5 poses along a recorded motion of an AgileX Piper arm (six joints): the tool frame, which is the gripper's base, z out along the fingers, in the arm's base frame.
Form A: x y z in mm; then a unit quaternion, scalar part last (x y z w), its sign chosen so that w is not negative.
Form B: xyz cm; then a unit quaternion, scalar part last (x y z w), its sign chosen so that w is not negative. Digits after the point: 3 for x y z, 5 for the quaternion.
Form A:
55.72 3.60 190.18 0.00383 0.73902 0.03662 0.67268
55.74 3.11 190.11 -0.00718 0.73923 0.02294 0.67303
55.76 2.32 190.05 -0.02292 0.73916 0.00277 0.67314
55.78 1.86 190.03 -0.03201 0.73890 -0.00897 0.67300
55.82 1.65 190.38 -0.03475 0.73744 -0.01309 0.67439
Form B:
5.572 0.360 19.018 0.00383 0.73902 0.03662 0.67268
5.574 0.311 19.011 -0.00718 0.73923 0.02294 0.67303
5.576 0.232 19.005 -0.02292 0.73916 0.00277 0.67314
5.578 0.186 19.003 -0.03201 0.73890 -0.00897 0.67300
5.582 0.165 19.038 -0.03475 0.73744 -0.01309 0.67439

